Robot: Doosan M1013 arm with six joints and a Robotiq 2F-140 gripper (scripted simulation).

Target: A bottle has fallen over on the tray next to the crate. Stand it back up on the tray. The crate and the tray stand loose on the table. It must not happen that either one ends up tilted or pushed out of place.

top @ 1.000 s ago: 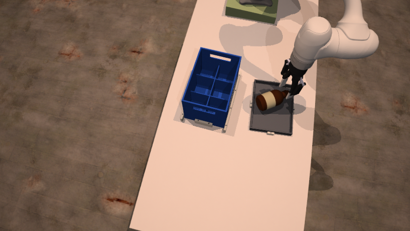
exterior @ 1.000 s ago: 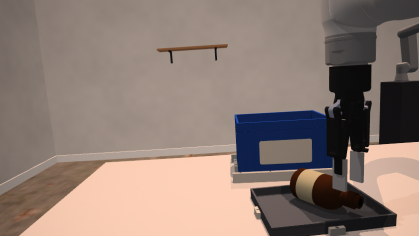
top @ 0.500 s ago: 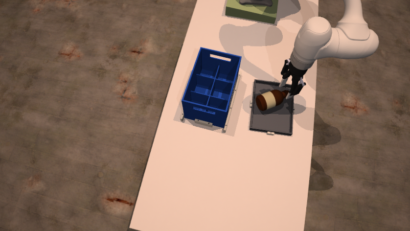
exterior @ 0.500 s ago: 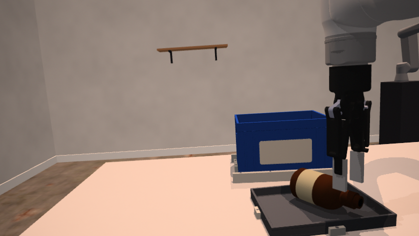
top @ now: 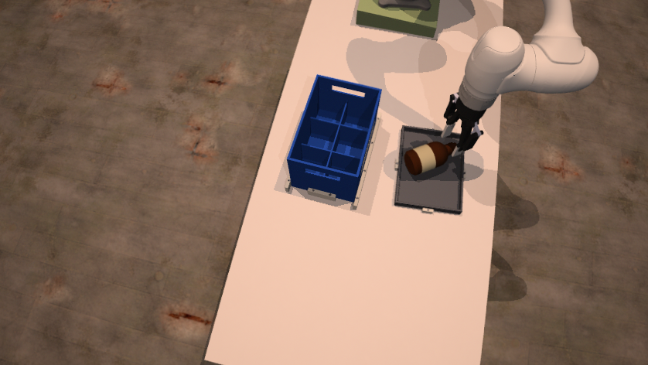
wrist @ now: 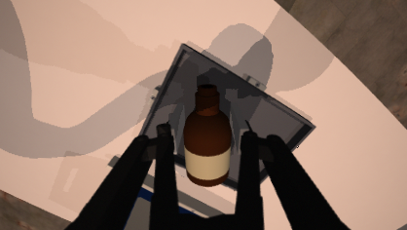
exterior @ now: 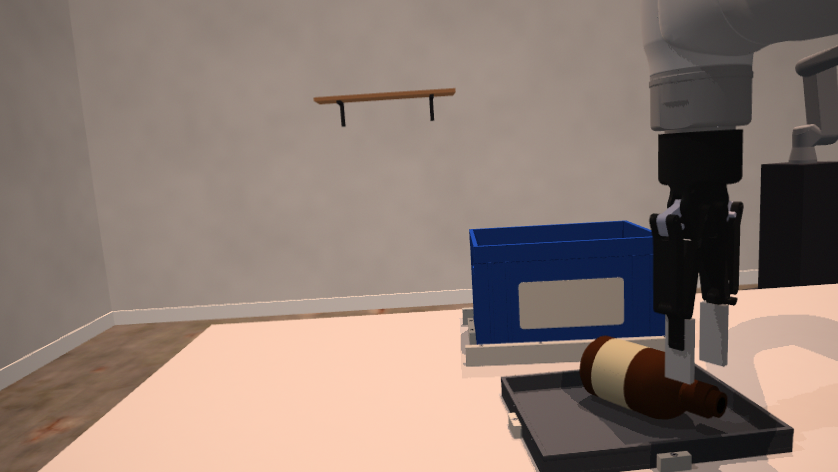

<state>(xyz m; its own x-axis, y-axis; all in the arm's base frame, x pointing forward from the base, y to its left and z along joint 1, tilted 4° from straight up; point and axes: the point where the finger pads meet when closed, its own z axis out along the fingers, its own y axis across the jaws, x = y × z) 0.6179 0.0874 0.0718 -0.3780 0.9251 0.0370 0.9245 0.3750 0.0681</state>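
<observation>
Now: the brown bottle 2 cm ahead of my hand, 5 cm to the right of it and 6 cm below it. Round my hand: blue crate 1 cm behind, 33 cm to the right, 2 cm below; dark grey tray 5 cm ahead, 5 cm to the right, 9 cm below.
</observation>
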